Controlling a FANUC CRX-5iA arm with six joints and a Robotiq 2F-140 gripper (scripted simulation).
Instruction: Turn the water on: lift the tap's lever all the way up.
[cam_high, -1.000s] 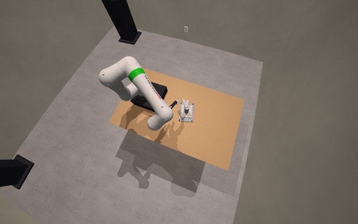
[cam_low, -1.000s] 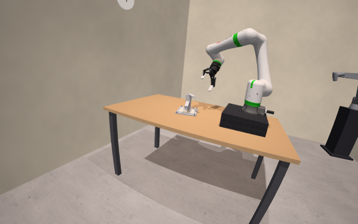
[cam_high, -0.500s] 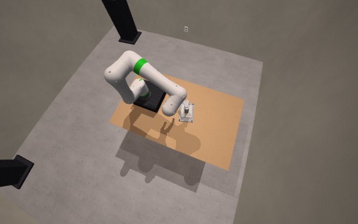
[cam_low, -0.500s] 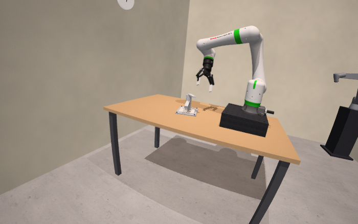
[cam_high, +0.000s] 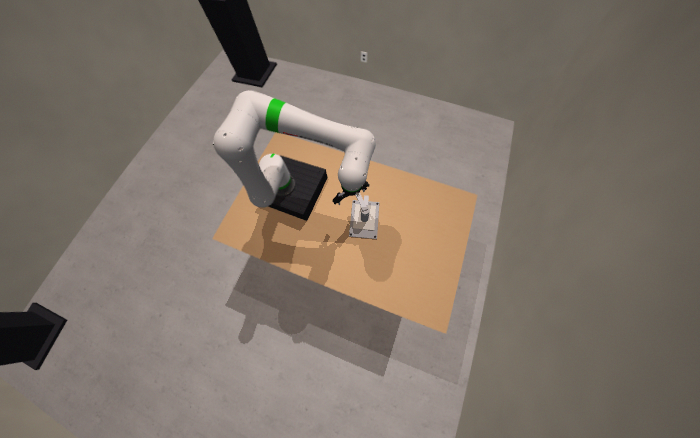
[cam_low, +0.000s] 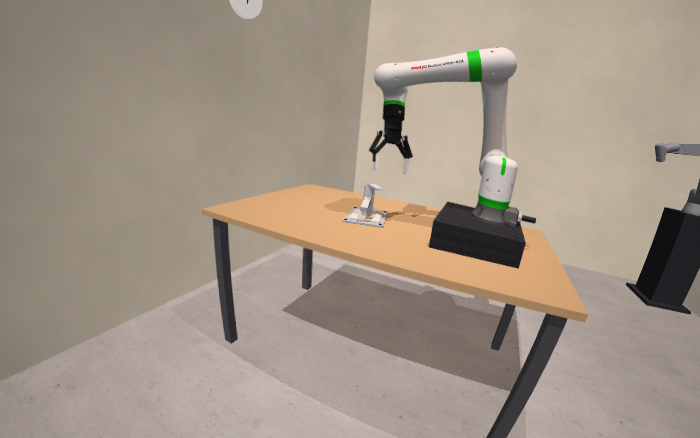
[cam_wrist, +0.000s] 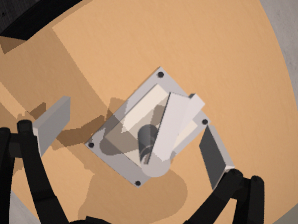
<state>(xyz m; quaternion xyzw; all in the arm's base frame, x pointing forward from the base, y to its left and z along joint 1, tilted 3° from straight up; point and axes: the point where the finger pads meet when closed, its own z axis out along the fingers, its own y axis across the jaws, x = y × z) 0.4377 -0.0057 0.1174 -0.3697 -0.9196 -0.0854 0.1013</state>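
My gripper is now 8 cm above the tap lever, 5 cm short of it and 2 cm to the right of it.
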